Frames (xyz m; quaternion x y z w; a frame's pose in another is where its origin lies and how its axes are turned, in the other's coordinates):
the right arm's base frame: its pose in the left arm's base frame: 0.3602 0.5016 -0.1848 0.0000 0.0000 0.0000 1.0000
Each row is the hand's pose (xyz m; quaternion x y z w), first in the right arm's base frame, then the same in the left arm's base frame.
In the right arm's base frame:
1: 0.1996 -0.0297 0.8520 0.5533 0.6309 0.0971 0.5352
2: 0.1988 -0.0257 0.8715 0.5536 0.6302 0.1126 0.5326
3: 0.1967 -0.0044 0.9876 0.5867 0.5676 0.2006 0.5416
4: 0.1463 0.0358 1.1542 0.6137 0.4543 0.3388 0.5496
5: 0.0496 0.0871 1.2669 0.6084 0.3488 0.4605 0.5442
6: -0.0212 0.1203 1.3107 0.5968 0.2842 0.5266 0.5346
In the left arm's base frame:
1: 0.5598 0.4719 0.6672 0.5533 0.6309 0.0971 0.5352
2: 0.5590 0.4759 0.6867 0.5536 0.6302 0.1126 0.5326
3: 0.5569 0.4972 0.8028 0.5867 0.5676 0.2006 0.5416
4: 0.5065 0.5374 0.9694 0.6137 0.4543 0.3388 0.5496
5: 0.4098 0.5887 1.0821 0.6084 0.3488 0.4605 0.5442
6: 0.3390 0.6219 1.1259 0.5968 0.2842 0.5266 0.5346

